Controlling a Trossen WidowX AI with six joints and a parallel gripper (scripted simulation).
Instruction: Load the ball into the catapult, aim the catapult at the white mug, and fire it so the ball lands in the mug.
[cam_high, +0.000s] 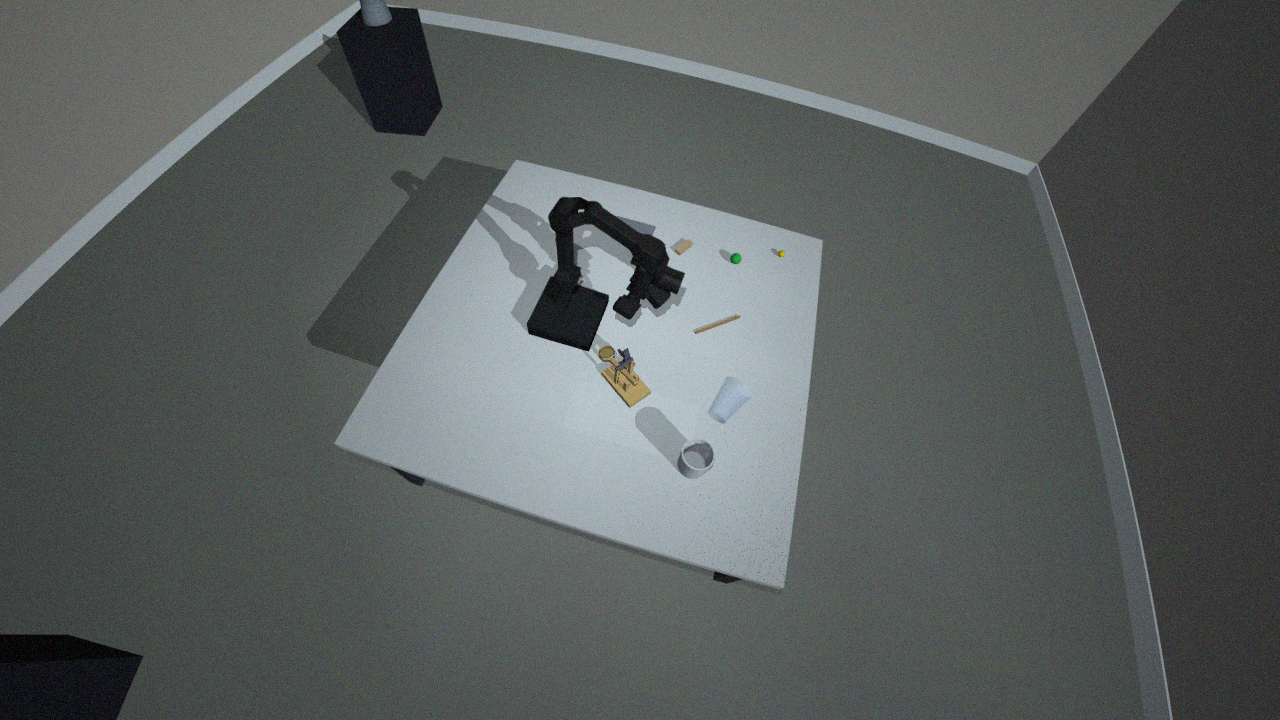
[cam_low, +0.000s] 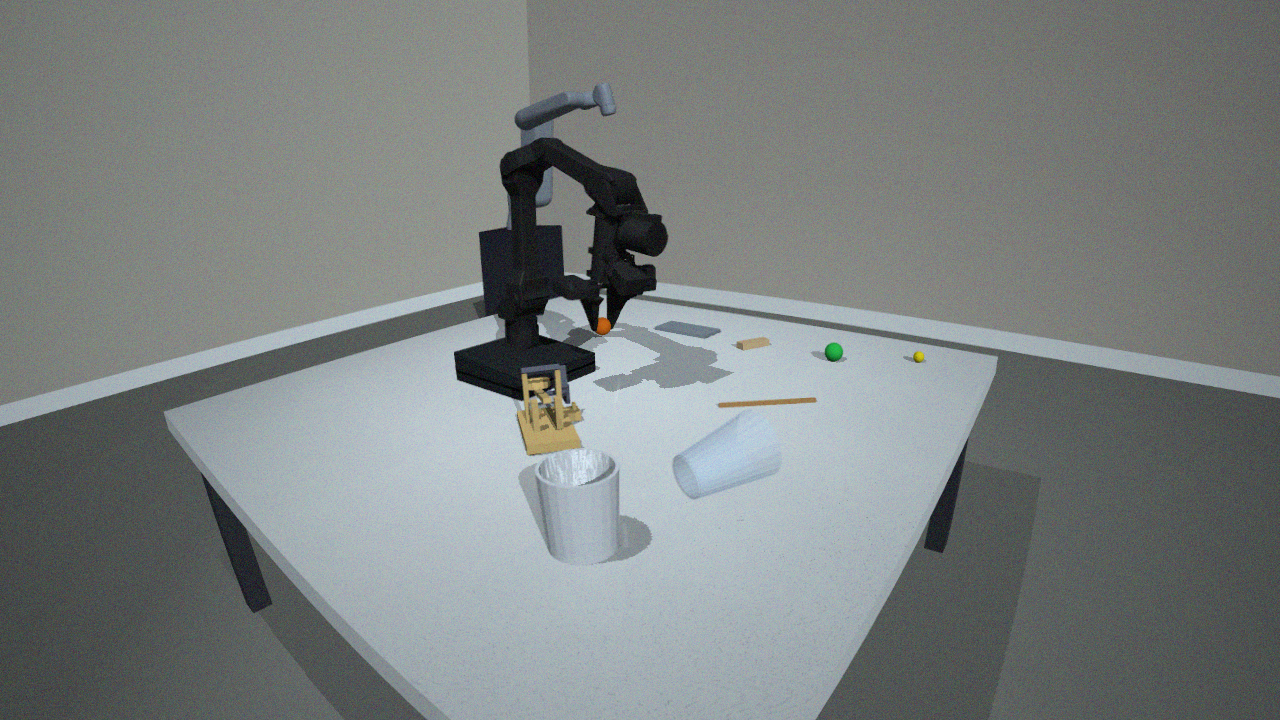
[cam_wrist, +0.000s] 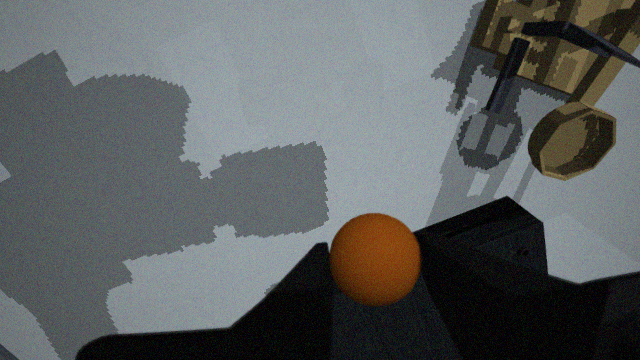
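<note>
The wooden catapult is 160 mm to the right of my gripper tip, 70 mm below it and 10 mm behind it. From my gripper tip the other things lie so: thin wooden stick 290 mm ahead, 120 mm below, 70 mm to the left; then wooden block 390 mm to the left, 160 mm ahead, 110 mm below; then orange ball 10 mm above.
</note>
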